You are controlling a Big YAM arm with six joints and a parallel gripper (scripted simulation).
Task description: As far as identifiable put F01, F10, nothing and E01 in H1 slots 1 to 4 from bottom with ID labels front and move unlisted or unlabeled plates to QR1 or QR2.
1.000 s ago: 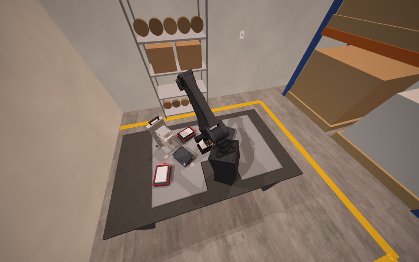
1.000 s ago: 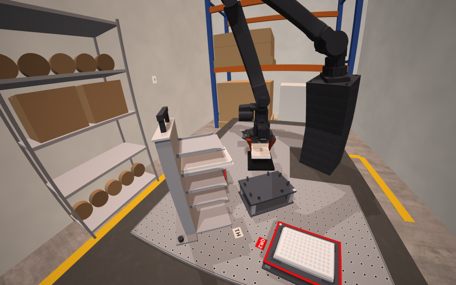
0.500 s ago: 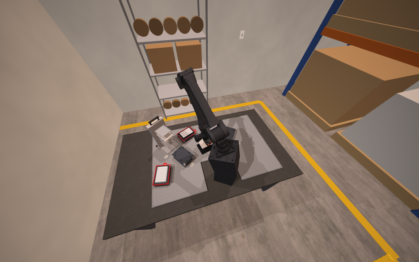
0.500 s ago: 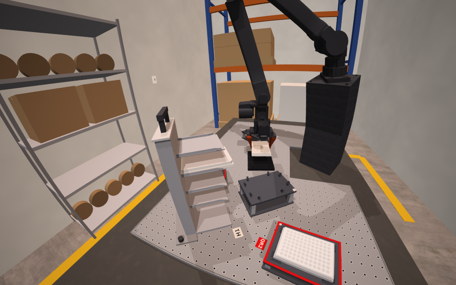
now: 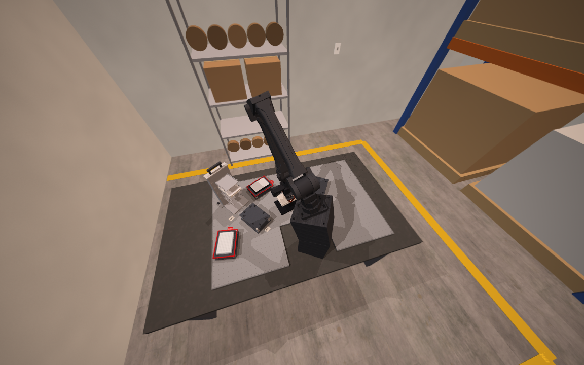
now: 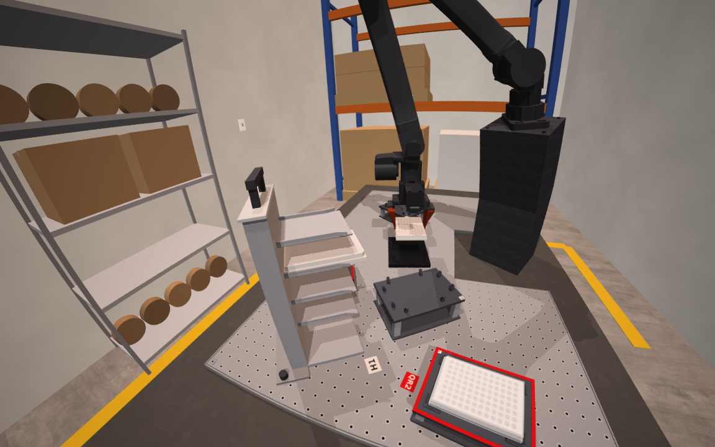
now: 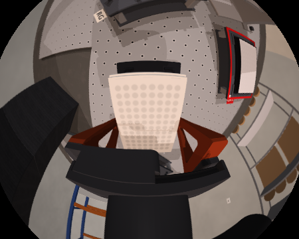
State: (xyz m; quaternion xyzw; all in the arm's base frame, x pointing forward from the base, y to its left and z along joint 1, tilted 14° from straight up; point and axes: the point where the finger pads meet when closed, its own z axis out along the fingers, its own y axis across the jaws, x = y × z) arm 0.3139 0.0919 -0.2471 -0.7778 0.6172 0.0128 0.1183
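Right now my hand is 240 mm to the right of the dark regrip nest, 60 mm past it and 40 mm above it. From my hand the other things lie so: L1 label 190 mm to the right, 90 mm below, 20 mm behind; then N6 deck label 100 mm to the right, 90 mm below, 30 mm ahead; then flat black nest 90 mm below.
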